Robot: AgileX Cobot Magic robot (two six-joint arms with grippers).
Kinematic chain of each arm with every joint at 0, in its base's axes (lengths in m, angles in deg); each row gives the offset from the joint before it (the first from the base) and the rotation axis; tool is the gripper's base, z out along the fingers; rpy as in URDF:
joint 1: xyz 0 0 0.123 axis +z
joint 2: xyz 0 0 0 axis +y
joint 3: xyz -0.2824 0 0.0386 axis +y
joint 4: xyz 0.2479 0 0.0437 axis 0.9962 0 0.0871
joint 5: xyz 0 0 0 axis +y
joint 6: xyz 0.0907 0 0.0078 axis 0.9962 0 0.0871
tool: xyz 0 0 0 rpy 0 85 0
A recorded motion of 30 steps. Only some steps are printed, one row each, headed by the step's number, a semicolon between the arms.
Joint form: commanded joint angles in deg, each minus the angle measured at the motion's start. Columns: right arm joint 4, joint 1, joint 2, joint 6, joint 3, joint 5; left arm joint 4, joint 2, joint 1, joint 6, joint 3, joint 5.
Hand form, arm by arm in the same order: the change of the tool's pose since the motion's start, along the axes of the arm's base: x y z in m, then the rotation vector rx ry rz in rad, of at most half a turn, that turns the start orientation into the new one. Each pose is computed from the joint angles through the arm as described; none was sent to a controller.
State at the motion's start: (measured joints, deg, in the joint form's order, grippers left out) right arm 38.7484 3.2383 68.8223 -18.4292 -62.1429 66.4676; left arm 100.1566 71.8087 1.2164 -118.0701 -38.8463 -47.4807
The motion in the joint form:
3: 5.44 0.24 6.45 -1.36 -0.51 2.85; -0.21 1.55 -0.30 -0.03 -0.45 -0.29
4: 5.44 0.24 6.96 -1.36 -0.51 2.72; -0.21 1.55 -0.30 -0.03 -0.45 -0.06
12: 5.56 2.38 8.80 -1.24 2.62 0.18; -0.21 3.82 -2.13 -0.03 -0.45 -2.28
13: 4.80 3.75 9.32 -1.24 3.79 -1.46; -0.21 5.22 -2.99 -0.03 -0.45 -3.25
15: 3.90 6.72 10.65 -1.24 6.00 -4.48; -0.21 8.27 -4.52 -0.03 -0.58 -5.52
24: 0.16 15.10 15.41 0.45 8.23 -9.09; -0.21 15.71 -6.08 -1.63 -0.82 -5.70
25: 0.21 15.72 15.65 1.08 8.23 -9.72; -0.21 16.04 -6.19 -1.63 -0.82 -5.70
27: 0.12 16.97 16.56 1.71 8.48 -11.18; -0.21 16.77 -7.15 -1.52 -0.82 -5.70
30: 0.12 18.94 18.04 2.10 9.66 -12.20; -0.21 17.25 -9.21 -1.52 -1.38 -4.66
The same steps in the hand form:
3: 0.0203 0.0093 -0.0191 0.0822 0.1313 0.0465; 0.0044 -0.0015 -0.0037 -0.0063 0.0203 -0.0076
4: 0.0224 0.0094 -0.0212 0.0818 0.1385 0.0446; 0.0046 -0.0012 -0.0038 -0.0044 0.0197 -0.0042
12: 0.0247 0.0178 -0.0435 0.0752 0.1948 0.0468; 0.0053 -0.0111 -0.0122 -0.0230 0.0661 -0.0692
13: 0.0246 0.0222 -0.0518 0.0561 0.2024 0.0526; 0.0062 -0.0156 -0.0175 -0.0312 0.0937 -0.0983
15: 0.0237 0.0329 -0.0686 0.0261 0.2230 0.0709; 0.0082 -0.0244 -0.0285 -0.0507 0.1524 -0.1572
24: 0.0199 0.0645 -0.1032 -0.0728 0.2846 0.1578; 0.0191 -0.0321 -0.0599 -0.0631 0.3011 -0.1696
25: 0.0200 0.0672 -0.1042 -0.0723 0.2861 0.1530; 0.0194 -0.0326 -0.0613 -0.0628 0.3069 -0.1713
27: 0.0205 0.0726 -0.1096 -0.0796 0.2905 0.1512; 0.0188 -0.0369 -0.0646 -0.0594 0.3188 -0.1883
30: 0.0165 0.0804 -0.1217 -0.0965 0.3233 0.1689; 0.0189 -0.0454 -0.0654 -0.0436 0.3147 -0.2094

